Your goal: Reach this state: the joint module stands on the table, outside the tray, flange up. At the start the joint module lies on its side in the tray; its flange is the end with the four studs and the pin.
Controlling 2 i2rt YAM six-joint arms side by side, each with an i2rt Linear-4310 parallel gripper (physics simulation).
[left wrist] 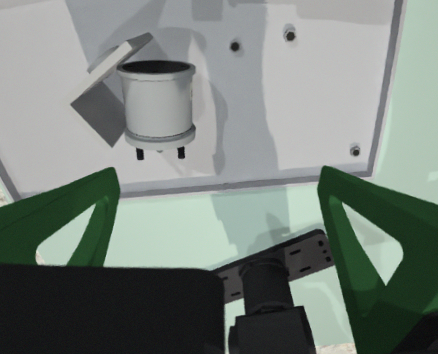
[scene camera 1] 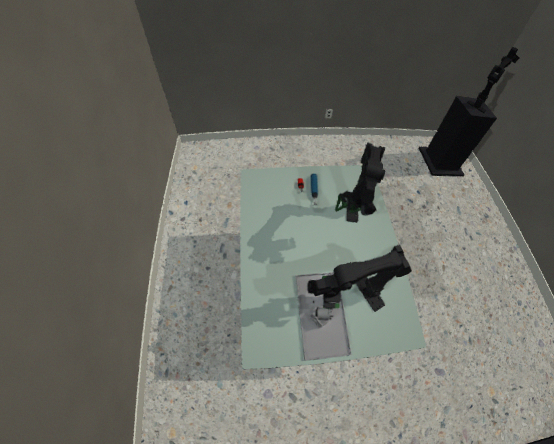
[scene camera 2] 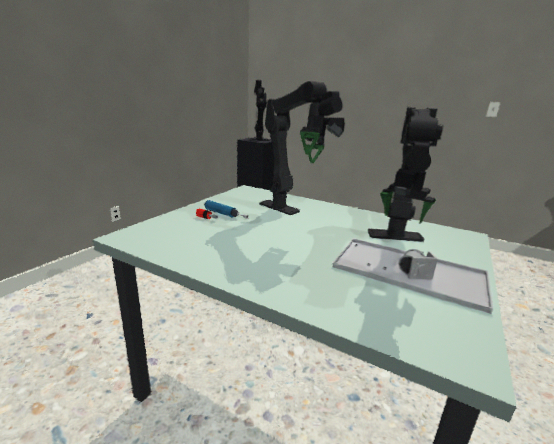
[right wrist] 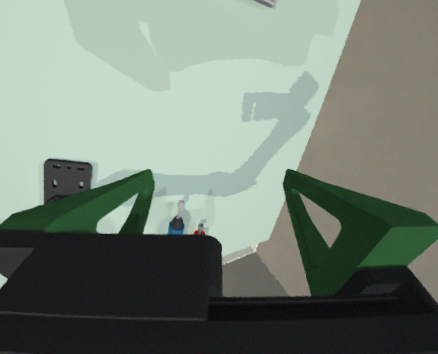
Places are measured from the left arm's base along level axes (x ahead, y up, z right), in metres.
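Pixels of known places: left gripper, fingertip midpoint: [left wrist: 218, 178] [scene camera 2: 402, 219]; right gripper, fingertip midpoint: [scene camera 1: 343, 211] [scene camera 2: 309, 158] [right wrist: 218, 176]; left arm's base at its link origin: [left wrist: 262, 268] [scene camera 1: 368, 292] [scene camera 2: 395, 236]; right arm's base at its link origin: [scene camera 2: 279, 207].
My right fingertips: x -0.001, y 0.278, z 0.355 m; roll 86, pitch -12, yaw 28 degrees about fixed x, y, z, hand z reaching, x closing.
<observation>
Ahead of a thing's pixels: the offset from my right fingertips to its middle. Level surfaces: height alone.
The grey joint module {dy -0.243, dx +0.272, dz -0.334 m} [scene camera 1: 323, 314] [scene camera 2: 422, 267] [left wrist: 159, 107] lies on its side in the grey tray {dy -0.270, dx +0.275, dz -0.328 m} [scene camera 1: 327, 345] [scene camera 2: 462, 287] [left wrist: 325, 100]. In the left wrist view its flange end with dark studs faces the bottom of the picture, its open end faces the top, and its square block is at the left. My left gripper [scene camera 1: 332, 300] [scene camera 2: 406, 219] [left wrist: 218, 178] is open and empty, above the tray area and apart from the module. My right gripper [scene camera 1: 342, 201] [scene camera 2: 312, 159] [right wrist: 218, 176] is open and empty, high above the table, away from the tray.
Small hex-headed pieces {dy -0.271, dx +0.282, dz -0.253 m} [left wrist: 235, 46] {dy -0.271, dx +0.266, dz -0.207 m} [left wrist: 290, 35] {dy -0.271, dx +0.127, dz -0.188 m} [left wrist: 355, 150] are in the tray. A blue tool {dy -0.258, dx -0.090, dz +0.337 m} [scene camera 1: 314, 185] [scene camera 2: 221, 208] [right wrist: 176, 226] and a red tool {dy -0.261, dx -0.030, dz +0.399 m} [scene camera 1: 300, 183] [scene camera 2: 203, 214] [right wrist: 199, 232] lie on the green table {dy -0.278 m} [scene camera 1: 270, 190] [scene camera 2: 165, 250]. The left arm's base [scene camera 2: 377, 234] stands beside the tray.
</observation>
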